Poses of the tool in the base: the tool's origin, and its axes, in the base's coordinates. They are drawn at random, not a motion.
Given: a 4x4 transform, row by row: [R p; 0 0 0 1], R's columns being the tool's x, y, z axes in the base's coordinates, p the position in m. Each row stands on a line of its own.
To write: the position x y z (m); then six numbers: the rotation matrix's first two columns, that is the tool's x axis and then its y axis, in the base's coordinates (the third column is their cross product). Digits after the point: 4 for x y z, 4 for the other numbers.
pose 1, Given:
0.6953 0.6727 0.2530 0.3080
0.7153 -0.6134 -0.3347 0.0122
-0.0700 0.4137 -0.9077 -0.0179
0 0 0 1
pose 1, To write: 0.3080 0.0122 -0.0179 0.6953 0.7153 -0.0700 0.6727 -0.6134 0.4137
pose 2, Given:
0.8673 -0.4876 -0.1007 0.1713
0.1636 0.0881 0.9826 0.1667
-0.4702 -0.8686 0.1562 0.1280
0 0 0 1
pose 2, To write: 0.1713 0.1667 0.1280 0.8673 0.1636 -0.4702 -0.4876 0.0881 -0.8686
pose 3, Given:
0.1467 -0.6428 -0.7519 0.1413
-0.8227 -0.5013 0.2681 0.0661
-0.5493 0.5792 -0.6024 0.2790
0 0 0 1
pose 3, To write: 0.1413 0.0661 0.2790 0.1467 -0.8227 -0.5493 -0.6428 -0.5013 0.5792
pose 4, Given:
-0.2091 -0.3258 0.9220 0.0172
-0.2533 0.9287 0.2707 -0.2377
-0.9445 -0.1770 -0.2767 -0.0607
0 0 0 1
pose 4, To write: 0.0172 -0.2377 -0.0607 -0.2091 -0.2533 -0.9445 -0.3258 0.9287 -0.1770
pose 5, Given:
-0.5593 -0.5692 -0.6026 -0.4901
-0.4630 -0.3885 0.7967 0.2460
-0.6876 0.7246 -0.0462 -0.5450
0 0 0 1
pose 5, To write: -0.4901 0.2460 -0.5450 -0.5593 -0.4630 -0.6876 -0.5692 -0.3885 0.7246
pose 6, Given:
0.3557 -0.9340 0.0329 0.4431
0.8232 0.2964 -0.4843 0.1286
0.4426 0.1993 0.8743 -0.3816
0 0 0 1
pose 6, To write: 0.4431 0.1286 -0.3816 0.3557 0.8232 0.4426 -0.9340 0.2964 0.1993
